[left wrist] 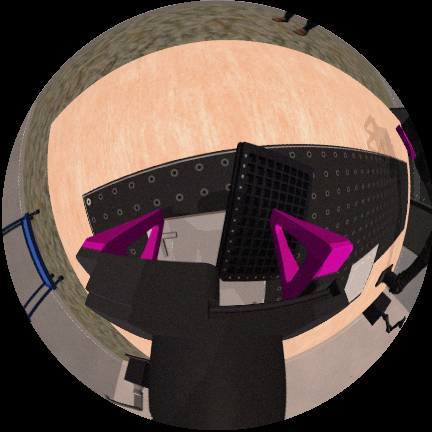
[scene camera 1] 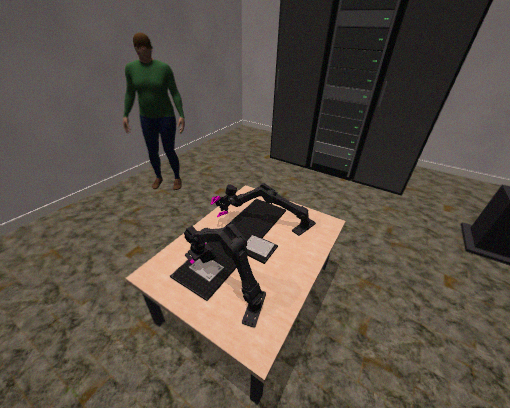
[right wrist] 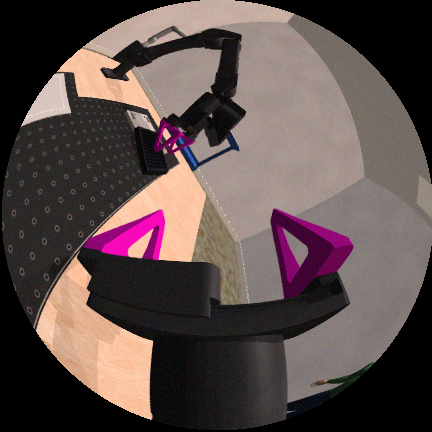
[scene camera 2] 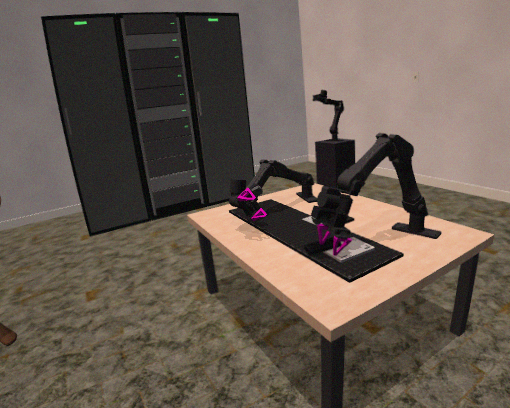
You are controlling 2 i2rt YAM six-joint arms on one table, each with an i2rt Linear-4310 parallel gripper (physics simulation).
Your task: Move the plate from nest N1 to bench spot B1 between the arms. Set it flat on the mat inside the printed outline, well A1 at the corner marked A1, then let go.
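Places are measured from the left arm's base along level axes (x back, y right, z up), in centimetres.
Pixels of known places: left gripper, fingertip midpoint: (left wrist: pixel 216 214) (scene camera 1: pixel 197 257) (right wrist: pixel 162 151) (scene camera 2: pixel 327 249); right gripper, fingertip midpoint: (scene camera 1: pixel 214 210) (right wrist: pixel 217 214) (scene camera 2: pixel 260 207); left arm's base, link origin: (scene camera 1: pixel 254 307) (right wrist: pixel 114 74) (scene camera 2: pixel 415 231); right arm's base, link origin: (left wrist: pixel 384 273) (scene camera 1: pixel 303 227) (scene camera 2: pixel 307 197).
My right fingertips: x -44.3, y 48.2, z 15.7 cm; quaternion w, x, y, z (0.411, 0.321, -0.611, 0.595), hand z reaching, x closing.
Observation:
Ahead of a thing's pixels: the offset from my right fingertips to its top centre. "*": to the spot under its first point. Level surfaces: height alone.
The black well plate @[dx +5.6, dy -26.7, dz -10.5 cm] (left wrist: pixel 266 213) (right wrist: pixel 151 155) (scene camera 2: pixel 314 247) lies at the edge of the grey nest N1 @[dx +10.6, dy -34.8, dz -12.6 cm] (scene camera 1: pixel 210 270) (scene camera 2: pixel 359 251) (left wrist: pixel 193 238), at one end of the black perforated mat @[dz -14.4 cm] (scene camera 1: pixel 261 214) (scene camera 2: pixel 286 223) (left wrist: pixel 346 189) (right wrist: pixel 52 177). My left gripper (scene camera 1: pixel 193 259) (scene camera 2: pixel 332 240) (left wrist: pixel 216 214) (right wrist: pixel 162 151) is open and low over the nest. The plate sits between its pink fingers, nearer the right-hand one in the wrist view. The grey bench spot B1 @[* dx +34.8, dy -6.8, dz -14.2 cm] (scene camera 1: pixel 260 245) (scene camera 2: pixel 308 219) lies mid-mat. My right gripper (scene camera 1: pixel 218 206) (scene camera 2: pixel 253 204) (right wrist: pixel 217 214) is open and empty, past the mat's far end at the table edge.
The wooden table @[dz -15.7 cm] (scene camera 1: pixel 294 275) (scene camera 2: pixel 302 283) carries both arm bases. A person in a green sweater (scene camera 1: pixel 152 89) stands by the wall. A black server rack (scene camera 1: pixel 359 81) (scene camera 2: pixel 160 109) stands behind. A small arm on a black pedestal (scene camera 2: pixel 334 158) stands beyond the table.

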